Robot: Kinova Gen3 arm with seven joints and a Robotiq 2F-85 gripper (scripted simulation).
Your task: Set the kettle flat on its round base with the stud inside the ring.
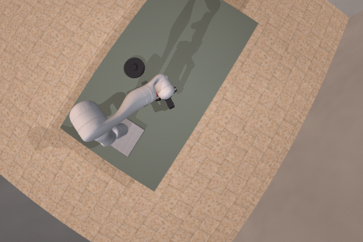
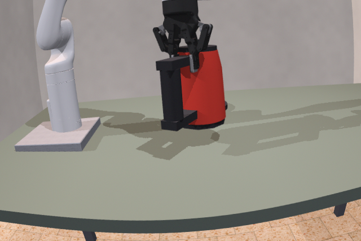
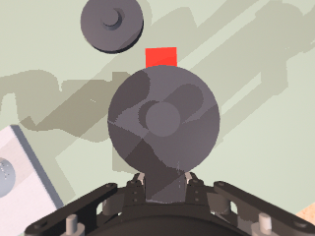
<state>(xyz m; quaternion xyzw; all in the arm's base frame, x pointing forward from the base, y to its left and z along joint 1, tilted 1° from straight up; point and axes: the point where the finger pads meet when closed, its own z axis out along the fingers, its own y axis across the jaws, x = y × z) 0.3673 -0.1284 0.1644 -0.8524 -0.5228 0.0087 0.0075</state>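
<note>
Now: the red kettle 1 cm ahead of my hand, 2 cm to the left of it and 5 cm below it. Also, from my hand: black round base 4 cm ahead, 33 cm to the left, 18 cm below.
</note>
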